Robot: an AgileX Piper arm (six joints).
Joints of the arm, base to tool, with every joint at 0 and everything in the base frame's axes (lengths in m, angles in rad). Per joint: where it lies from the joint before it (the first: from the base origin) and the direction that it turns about. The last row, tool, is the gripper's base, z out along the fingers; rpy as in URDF.
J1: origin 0 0 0.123 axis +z
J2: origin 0 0 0 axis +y
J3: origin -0.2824 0 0.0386 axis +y
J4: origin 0.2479 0 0.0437 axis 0.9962 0 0.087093
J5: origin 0 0 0 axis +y
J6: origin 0.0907 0 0.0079 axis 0.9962 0 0.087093
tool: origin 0 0 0 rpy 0 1.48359 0
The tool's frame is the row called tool.
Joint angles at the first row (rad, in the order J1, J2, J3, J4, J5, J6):
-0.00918 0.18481 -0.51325 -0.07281 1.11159 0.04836
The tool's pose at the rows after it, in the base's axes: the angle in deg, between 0 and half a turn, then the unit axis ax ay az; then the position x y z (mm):
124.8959 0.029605 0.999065 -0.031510 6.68 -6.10 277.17
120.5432 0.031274 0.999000 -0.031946 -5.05 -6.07 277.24
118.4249 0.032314 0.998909 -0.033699 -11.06 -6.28 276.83
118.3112 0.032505 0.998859 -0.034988 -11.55 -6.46 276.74
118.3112 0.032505 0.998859 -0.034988 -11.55 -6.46 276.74
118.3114 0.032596 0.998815 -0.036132 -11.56 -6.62 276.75
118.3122 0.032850 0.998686 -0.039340 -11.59 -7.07 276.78
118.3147 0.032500 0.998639 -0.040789 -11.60 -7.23 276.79
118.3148 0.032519 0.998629 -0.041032 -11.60 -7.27 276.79
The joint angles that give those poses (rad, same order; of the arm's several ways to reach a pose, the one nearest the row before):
-0.00911 0.09941 -0.51326 -0.07408 1.11083 0.04842
-0.00919 0.02339 -0.51325 -0.07503 1.11081 0.04834
-0.00915 -0.01510 -0.51325 -0.07823 1.11230 0.04838
-0.00915 -0.01797 -0.51325 -0.08046 1.11319 0.04838
-0.00915 -0.01797 -0.51325 -0.08046 1.11319 0.04838
-0.00916 -0.01797 -0.51325 -0.08242 1.11319 0.04837
-0.00916 -0.01799 -0.51325 -0.08796 1.11321 0.04837
-0.00922 -0.01800 -0.51324 -0.08993 1.11320 0.04742
-0.00916 -0.01800 -0.51323 -0.09042 1.11319 0.04748

